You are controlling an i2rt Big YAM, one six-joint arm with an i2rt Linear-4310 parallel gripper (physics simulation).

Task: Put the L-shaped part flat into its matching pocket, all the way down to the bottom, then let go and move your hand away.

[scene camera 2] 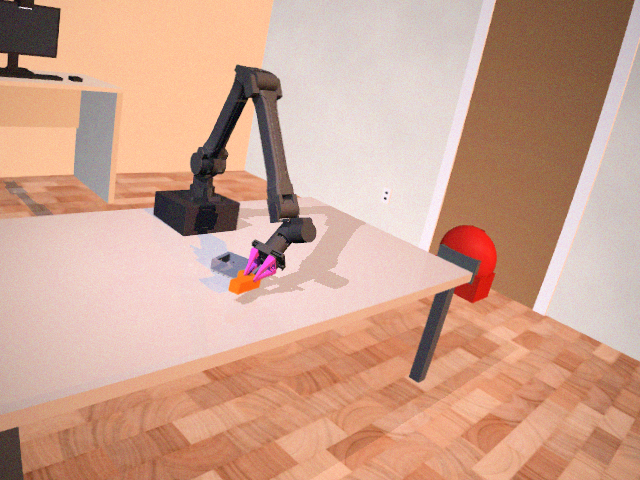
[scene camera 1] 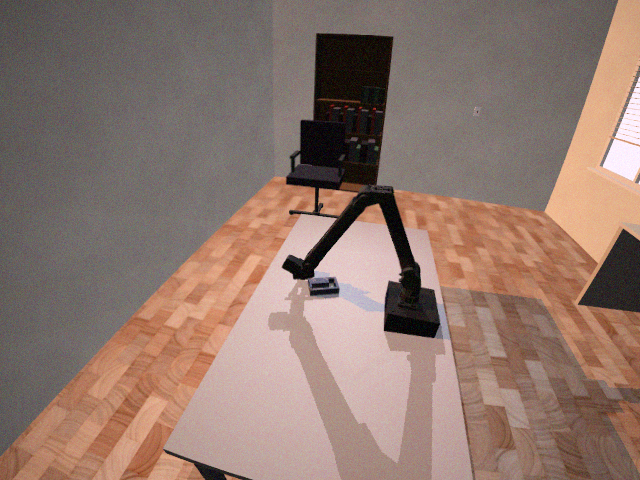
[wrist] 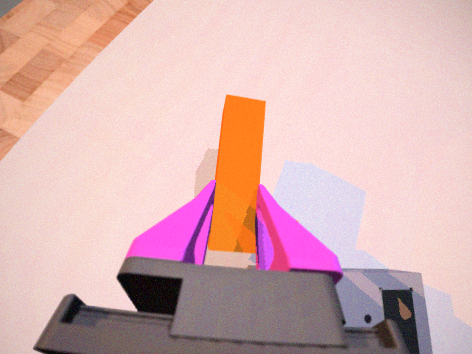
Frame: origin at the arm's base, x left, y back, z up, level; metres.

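Where they show: gripper, between the fingertips: (scene camera 2: 248, 278) (wrist: 236, 188); arm's base, origin of its link: (scene camera 2: 201, 198) (scene camera 1: 407, 299).
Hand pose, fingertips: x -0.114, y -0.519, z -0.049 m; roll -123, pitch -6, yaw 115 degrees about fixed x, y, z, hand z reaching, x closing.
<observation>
Things, the pixels of their top centre, and the offset from my fingertips. Level surfaces: height alone.
- orange L-shaped part, centre of its top: (wrist: 263, 165) (scene camera 2: 241, 273) dx -0.020, dy +0.007, dz +0.013 m
- grey pocket block, centre of its top: (wrist: 351, 340) (scene camera 2: 240, 262) (scene camera 1: 323, 283) dx +0.049, dy +0.123, dz -0.013 m
- pale table, height of its surface: dz -0.049 m
The orange L-shaped part (scene camera 2: 244, 284) (wrist: 242, 145) is held between the magenta fingers of my gripper (scene camera 2: 250, 277) (wrist: 236, 188), with its long arm pointing away from the wrist camera. It is low over the table, beside the pocket block and outside it; I cannot tell whether it touches the table. The grey pocket block (scene camera 1: 324, 292) (scene camera 2: 221, 267) (wrist: 357, 287) sits on the table. In scene camera 2 it is behind and left of the fingers, in the wrist view at lower right, partly hidden by the gripper. In scene camera 1 the part does not show.
The arm's black base (scene camera 1: 411, 315) (scene camera 2: 196, 211) stands on the pale table (scene camera 1: 330, 413) (scene camera 2: 129, 330). The near table edge in scene camera 2 runs in front of the part. A black office chair (scene camera 1: 315, 175) stands beyond the table's far end, and a red object (scene camera 2: 470, 248) is past its right corner.
</observation>
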